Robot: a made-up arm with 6 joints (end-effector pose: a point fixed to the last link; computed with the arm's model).
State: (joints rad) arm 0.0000 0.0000 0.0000 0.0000 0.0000 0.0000
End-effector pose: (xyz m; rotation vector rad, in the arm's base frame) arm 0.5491 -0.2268 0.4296 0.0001 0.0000 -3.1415
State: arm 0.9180 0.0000 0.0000 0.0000 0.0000 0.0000
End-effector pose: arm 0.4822 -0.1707 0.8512 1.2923 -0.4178 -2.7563
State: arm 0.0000 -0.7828 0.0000 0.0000 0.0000 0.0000
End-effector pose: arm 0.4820 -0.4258 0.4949 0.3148 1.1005 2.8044
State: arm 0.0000 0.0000 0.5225 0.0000 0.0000 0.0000
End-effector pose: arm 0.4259 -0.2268 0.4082 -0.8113 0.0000 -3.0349
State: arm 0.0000 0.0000 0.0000 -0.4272 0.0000 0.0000
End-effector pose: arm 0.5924 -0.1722 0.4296 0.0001 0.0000 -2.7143
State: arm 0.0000 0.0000 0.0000 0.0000 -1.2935 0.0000
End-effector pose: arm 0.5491 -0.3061 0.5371 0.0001 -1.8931 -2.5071
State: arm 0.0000 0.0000 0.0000 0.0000 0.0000 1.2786
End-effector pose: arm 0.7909 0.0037 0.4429 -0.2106 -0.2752 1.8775
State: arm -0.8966 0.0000 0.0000 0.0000 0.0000 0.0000
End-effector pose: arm 0.2777 -0.1649 0.1134 1.2647 -0.4090 2.7722
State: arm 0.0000 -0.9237 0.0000 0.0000 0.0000 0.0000
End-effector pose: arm 0.4699 -0.4528 0.5227 0.3657 1.2782 2.7005
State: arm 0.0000 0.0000 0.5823 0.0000 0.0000 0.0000
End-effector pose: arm 0.4115 -0.2268 0.4100 -0.9017 0.0000 -3.0093
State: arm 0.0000 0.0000 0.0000 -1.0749 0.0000 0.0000
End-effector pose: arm 0.6063 -0.0685 0.4296 0.0000 0.0000 -2.0666
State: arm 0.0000 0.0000 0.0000 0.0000 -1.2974 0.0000
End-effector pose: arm 0.5491 -0.3061 0.5376 0.0001 -1.8980 -2.5034
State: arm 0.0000 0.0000 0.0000 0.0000 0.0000 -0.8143
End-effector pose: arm 0.5958 -0.4395 0.4723 -0.1522 -0.1991 -2.3408
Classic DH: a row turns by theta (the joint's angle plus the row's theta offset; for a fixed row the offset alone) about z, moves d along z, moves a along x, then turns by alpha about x. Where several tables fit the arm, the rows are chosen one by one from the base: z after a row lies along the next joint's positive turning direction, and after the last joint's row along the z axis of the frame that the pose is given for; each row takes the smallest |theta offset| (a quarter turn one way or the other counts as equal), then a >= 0, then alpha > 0; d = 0 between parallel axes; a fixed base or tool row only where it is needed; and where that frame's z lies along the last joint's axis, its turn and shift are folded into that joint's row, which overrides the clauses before.
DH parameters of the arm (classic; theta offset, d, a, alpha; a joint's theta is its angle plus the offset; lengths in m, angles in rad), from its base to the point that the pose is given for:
base (fixed): -0.3127 0.556 0.1239 1.4931
joint 1: -1.4204 0.0951 -0.0858 -1.5929
joint 2: 0.1241 0.3791 0.0553 -1.8464
joint 3: -1.4168 0.1216 -0.0026 -1.5708
joint 4: 1.5708 0.1134 0.0956 1.5708
joint 5: -0.1545 0.3627 0.0679 -1.3723
joint 6: 0.6686 -0.914 0.1289 2.8907
tool (fixed): -0.9176 -1.0021 0 0

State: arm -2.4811 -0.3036 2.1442 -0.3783 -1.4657 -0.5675
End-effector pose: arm -0.2351 -0.1057 0.4337 -0.5608 1.7010 1.2240
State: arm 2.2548 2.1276 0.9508 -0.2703 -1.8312 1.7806
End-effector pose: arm -0.3464 0.4953 0.3673 1.9113 0.9785 -0.4357
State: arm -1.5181 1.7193 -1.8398 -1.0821 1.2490 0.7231
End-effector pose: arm 0.4885 -0.3510 0.3528 -0.8880 -1.4727 1.2567
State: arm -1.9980 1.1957 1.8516 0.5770 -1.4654 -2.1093
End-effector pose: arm -0.1340 0.3180 0.1214 0.4754 1.0932 1.0171
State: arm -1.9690 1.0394 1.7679 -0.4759 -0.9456 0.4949
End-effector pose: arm 0.1302 0.0015 0.4935 -1.7080 1.9206 -0.7598
